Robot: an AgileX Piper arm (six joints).
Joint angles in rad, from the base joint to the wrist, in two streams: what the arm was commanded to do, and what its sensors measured. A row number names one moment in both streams.
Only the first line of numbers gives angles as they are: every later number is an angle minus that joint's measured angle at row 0.
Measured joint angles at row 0:
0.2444, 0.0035, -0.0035, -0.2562, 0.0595, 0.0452
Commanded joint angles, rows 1 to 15:
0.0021, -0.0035, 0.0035, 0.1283, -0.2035, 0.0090
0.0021, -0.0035, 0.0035, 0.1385, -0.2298, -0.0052
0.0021, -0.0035, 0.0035, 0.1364, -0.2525, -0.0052
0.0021, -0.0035, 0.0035, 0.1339, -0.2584, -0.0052
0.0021, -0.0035, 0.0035, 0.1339, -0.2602, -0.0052
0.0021, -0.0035, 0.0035, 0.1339, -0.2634, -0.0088
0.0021, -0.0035, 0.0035, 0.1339, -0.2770, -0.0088
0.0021, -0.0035, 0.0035, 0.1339, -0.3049, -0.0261
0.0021, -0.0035, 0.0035, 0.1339, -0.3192, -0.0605
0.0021, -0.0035, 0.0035, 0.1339, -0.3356, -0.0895
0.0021, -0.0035, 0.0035, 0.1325, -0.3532, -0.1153
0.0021, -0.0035, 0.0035, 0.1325, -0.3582, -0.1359
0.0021, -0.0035, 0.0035, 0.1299, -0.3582, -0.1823
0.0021, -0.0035, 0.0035, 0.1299, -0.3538, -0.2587
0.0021, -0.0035, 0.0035, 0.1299, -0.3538, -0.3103
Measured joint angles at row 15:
0.0000, 0.0000, 0.0000, 0.1352, -0.3354, -0.1367
